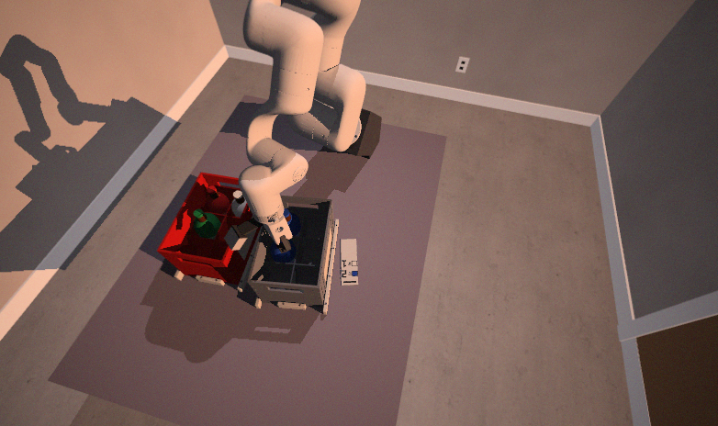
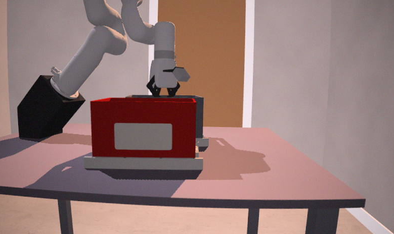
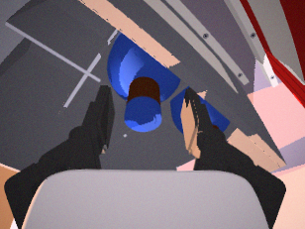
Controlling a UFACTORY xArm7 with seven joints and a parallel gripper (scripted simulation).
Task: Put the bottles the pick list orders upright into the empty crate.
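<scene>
Now: hand 14 cm past the white bottle, 15 cm to the left of it and 7 cm above it. Round my hand: pick list (1 cm behind, 19 cm to the left, 15 cm below); red crate (6 cm behind, 20 cm to the right, 7 cm below); grey crate (4 cm to the left, 7 cm below).
</scene>
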